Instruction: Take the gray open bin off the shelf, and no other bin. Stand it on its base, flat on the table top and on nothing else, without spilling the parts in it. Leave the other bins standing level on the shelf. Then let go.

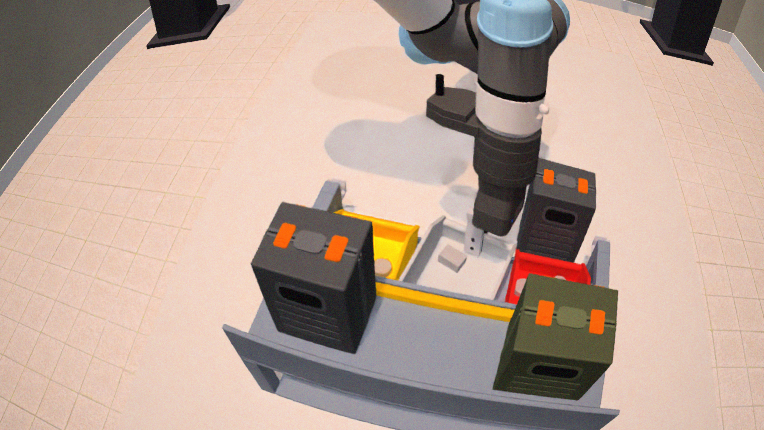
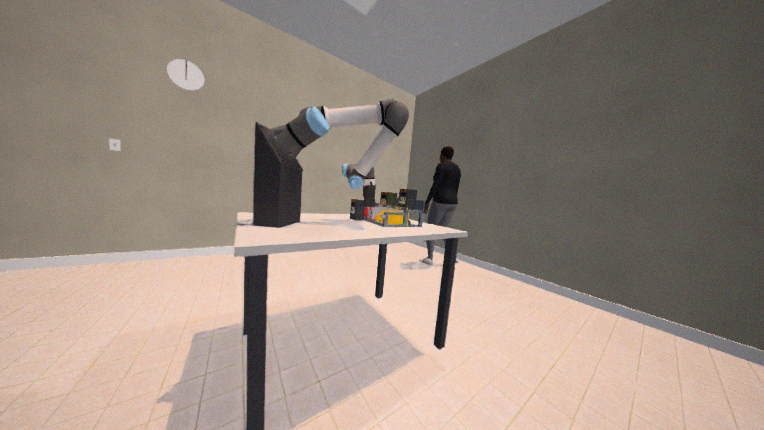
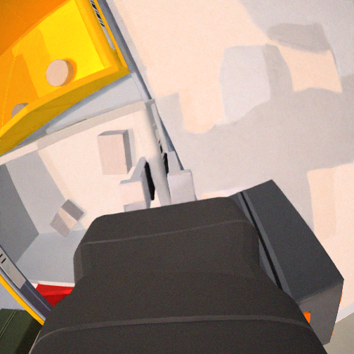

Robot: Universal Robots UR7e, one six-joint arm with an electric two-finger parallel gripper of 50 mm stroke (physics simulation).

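Frame: origin at the arm's base, x right, y ahead, z up, level; millimetres.
Seen in the pictures: gripper, fingertip midpoint: [image 1: 475, 247] [image 2: 370, 217]; arm's base, link origin: [image 2: 280, 145].
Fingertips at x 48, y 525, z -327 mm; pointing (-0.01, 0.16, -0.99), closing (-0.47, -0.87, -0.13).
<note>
Pixels of each thing's top centre, then the offset from my fingertips to it.
- gray open bin, top centre: [image 1: 458, 262] [image 2: 383, 207] dx +30, dy +72, dz +67 mm
- yellow bin, top centre: [image 1: 356, 251] [image 2: 392, 211] dx +141, dy +48, dz +50 mm
- red bin, top centre: [image 1: 551, 295] dx -83, dy +106, dz +50 mm
- block, top centre: [image 1: 453, 254] dx +30, dy +19, dz +10 mm
- olive case, top centre: [image 1: 571, 318] [image 2: 389, 192] dx -61, dy +203, dz +166 mm
The gray open bin [image 1: 483, 276] [image 3: 75, 165] is between the yellow bin [image 1: 395, 244] [image 2: 394, 218] [image 3: 90, 40] and the red bin [image 1: 550, 263] [image 3: 55, 294], over the lower level of the shelf [image 1: 427, 341] [image 2: 421, 217]. My gripper [image 1: 477, 251] [image 3: 159, 167] is shut on its end wall, one finger inside and one outside. Its end wall appears a little above the shelf's rail; how far its base is raised is hidden. A block [image 1: 452, 258] [image 3: 114, 152] and a smaller part [image 3: 67, 217] lie inside it.
A dark case [image 1: 315, 267] and an olive case [image 1: 561, 331] stand on the shelf's top board. Another dark case [image 1: 558, 213] [image 3: 300, 245] stands close beside my gripper. The table [image 2: 347, 243] extends from the shelf to the robot base [image 2: 276, 192]. A person [image 2: 444, 184] stands beyond the table.
</note>
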